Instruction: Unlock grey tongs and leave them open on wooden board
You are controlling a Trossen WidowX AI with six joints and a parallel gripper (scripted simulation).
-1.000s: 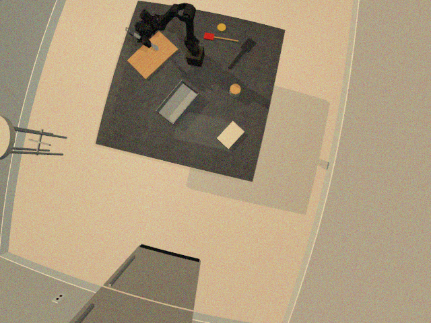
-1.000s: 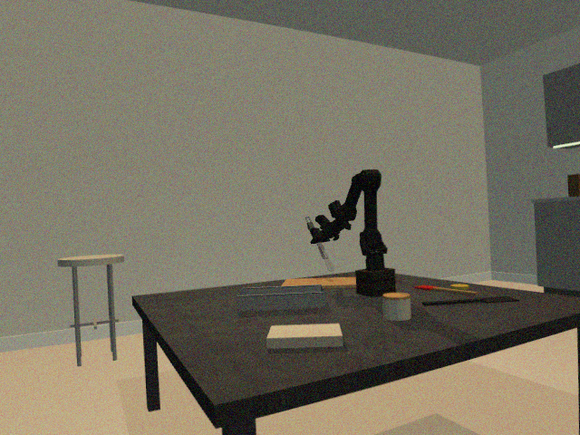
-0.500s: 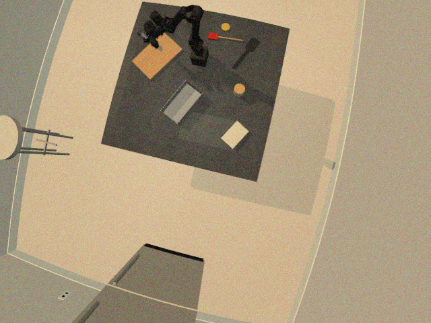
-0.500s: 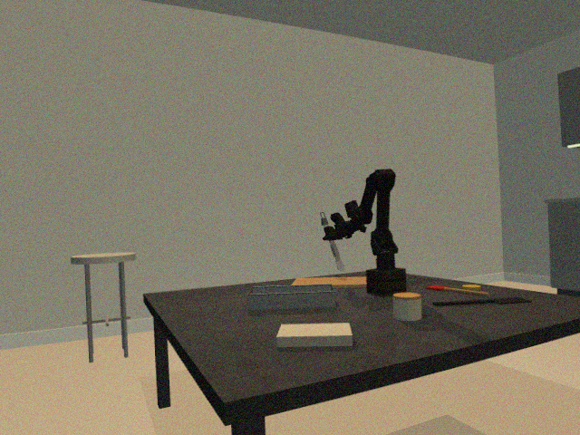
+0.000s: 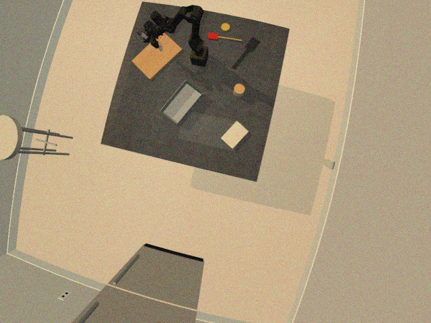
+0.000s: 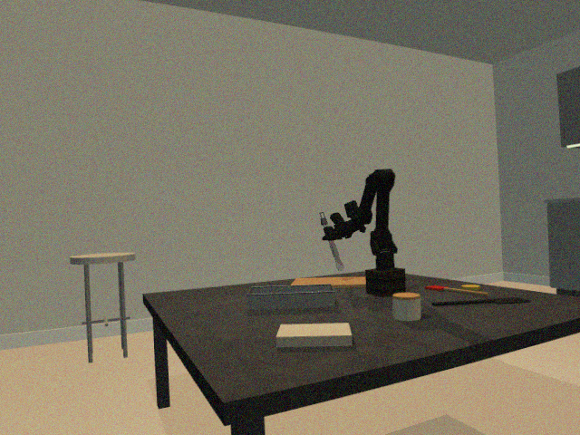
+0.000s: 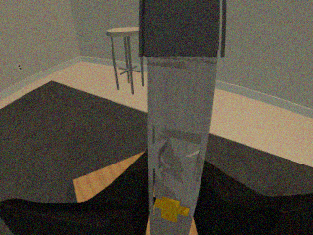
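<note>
My gripper tip is now 200 mm above the wooden board, 20 mm past it and 10 mm to the right of it. Also, from my gripper tip: wood-lidded pot 740 mm to the left, 180 mm below, 100 mm ahead; roasting tin 350 mm to the left, 310 mm ahead, 180 mm below; red spatula 480 mm to the left, 310 mm behind, 200 mm below.
</note>
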